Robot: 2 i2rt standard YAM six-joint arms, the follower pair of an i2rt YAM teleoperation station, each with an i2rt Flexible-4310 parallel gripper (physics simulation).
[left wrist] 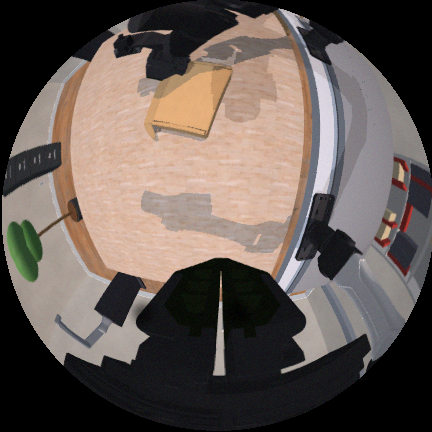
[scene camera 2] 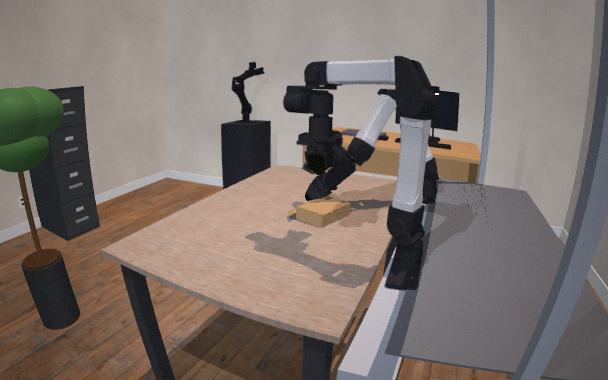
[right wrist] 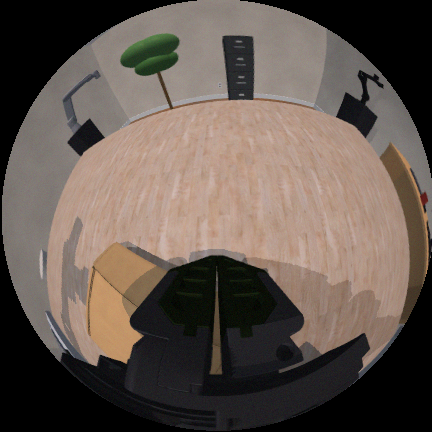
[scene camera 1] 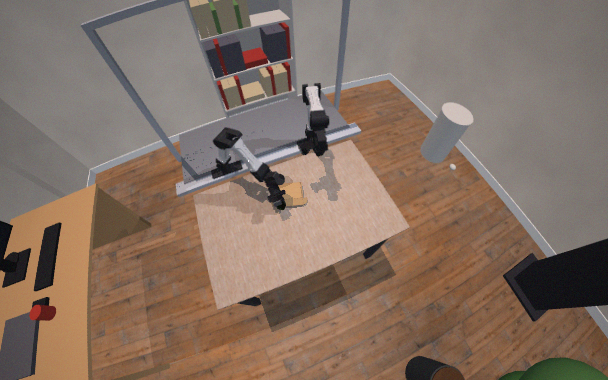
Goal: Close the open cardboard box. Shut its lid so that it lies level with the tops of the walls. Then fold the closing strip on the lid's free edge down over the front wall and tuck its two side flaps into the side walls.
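Pixels of known places: left gripper, fingertip midpoint: (left wrist: 220, 262) (scene camera 2: 319, 174) (scene camera 1: 318, 155); right gripper, fingertip midpoint: (left wrist: 151, 76) (scene camera 2: 306, 199) (right wrist: 216, 260) (scene camera 1: 283, 209); left arm's base, origin of the base link: (left wrist: 314, 229) (scene camera 2: 405, 267); right arm's base, origin of the base link: (scene camera 2: 427, 195) (scene camera 1: 226, 170).
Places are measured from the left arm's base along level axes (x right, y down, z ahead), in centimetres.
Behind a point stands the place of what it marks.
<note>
The cardboard box (scene camera 1: 292, 192) @[z 31.5, x 27.7, y -1.7 cm] (scene camera 2: 324, 214) @[z 27.3, x 21.9, y -1.6 cm] (left wrist: 197, 100) @[z 28.4, x 26.8, y -1.9 cm] (right wrist: 107, 315) @[z 32.6, x 26.5, y -1.9 cm] stands on the table. Its lid lies down over the walls. The closing strip (left wrist: 151, 129) @[z 37.6, x 23.0, y -0.9 cm] (right wrist: 127, 267) @[z 37.6, x 28.3, y -0.6 cm] sticks outward and slopes down along the lid's free edge. One strip flap shows at the near corner in the left wrist view; the other is hidden. My right gripper (scene camera 1: 281, 205) @[z 38.5, x 36.4, y -0.2 cm] (scene camera 2: 312, 196) @[z 38.5, x 36.4, y -0.2 cm] (right wrist: 216, 260) @[z 38.5, x 36.4, y -0.2 cm] is shut and empty, low beside the strip's far end; I cannot tell whether it touches. My left gripper (scene camera 2: 316, 166) @[z 24.9, x 8.5, y -17.3 cm] (left wrist: 220, 262) @[z 24.9, x 8.5, y -17.3 cm] is shut and empty, high above the table, apart from the box.
The table (scene camera 1: 240, 255) @[z 52.2, x 67.2, y 2.2 cm] (scene camera 2: 210, 260) @[z 46.2, x -10.7, y 2.2 cm] (left wrist: 225, 165) @[z 23.9, x 14.7, y 2.2 cm] (right wrist: 225, 175) @[z 48.3, x 37.6, y 2.2 cm] carries the box and the arms' shadows. The metal mounting rail (scene camera 1: 280, 154) @[z 1.2, x 23.1, y 0.0 cm] (scene camera 2: 372, 345) @[z 2.1, x -28.7, y 0.0 cm] runs along its arm-side edge. The right forearm reaches over the table close to the box.
</note>
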